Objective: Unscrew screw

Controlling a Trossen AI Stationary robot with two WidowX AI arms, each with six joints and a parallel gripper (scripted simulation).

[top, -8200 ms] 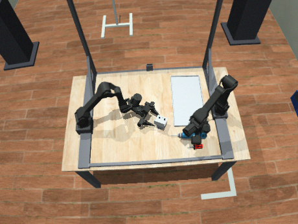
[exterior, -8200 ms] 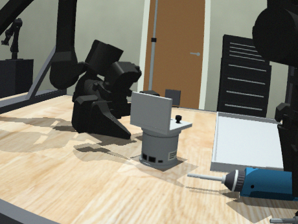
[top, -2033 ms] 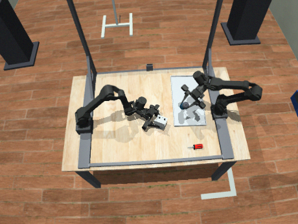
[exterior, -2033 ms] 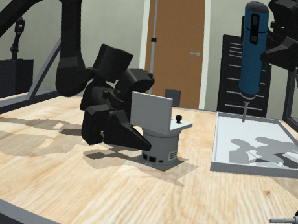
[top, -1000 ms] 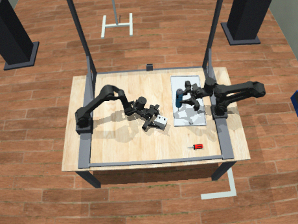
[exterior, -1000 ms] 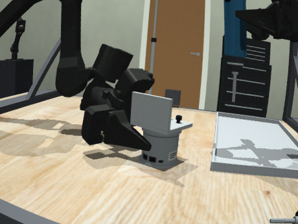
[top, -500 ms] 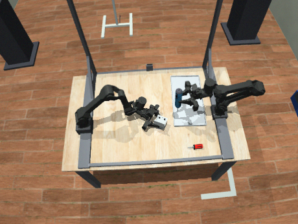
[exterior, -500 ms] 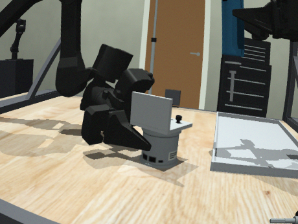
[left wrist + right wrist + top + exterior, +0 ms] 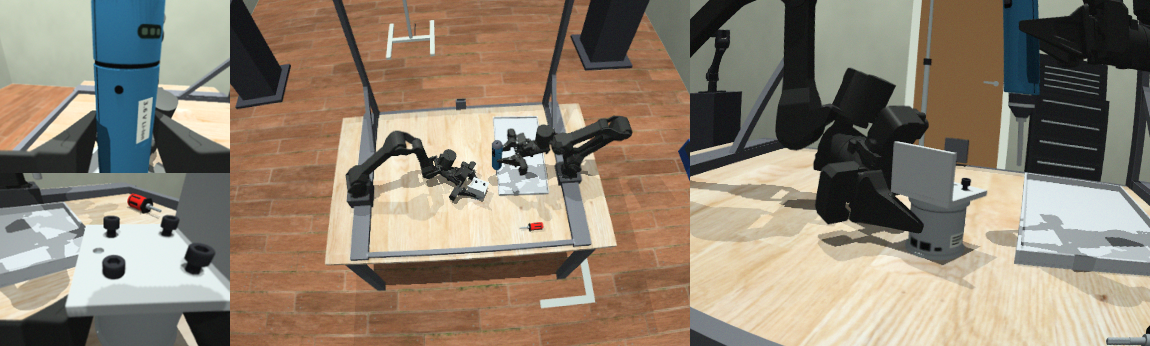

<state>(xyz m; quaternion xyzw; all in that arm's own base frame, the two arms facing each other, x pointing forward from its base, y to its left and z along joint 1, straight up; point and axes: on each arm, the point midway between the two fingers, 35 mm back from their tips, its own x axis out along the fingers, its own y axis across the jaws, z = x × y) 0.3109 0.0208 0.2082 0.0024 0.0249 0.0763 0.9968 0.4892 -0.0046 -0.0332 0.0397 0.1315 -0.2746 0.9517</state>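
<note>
Now: right hand 10 mm short of the grey joint module, 20 mm to the right of it and 10 mm above it. From my right hand the other things lie so: l-shaped bracket 20 mm ahead, 20 mm to the left, 30 mm above; black screw 10 mm ahead, 50 mm to the left, 30 mm above; white tray 160 mm behind, 240 mm to the left, 30 mm below.
</note>
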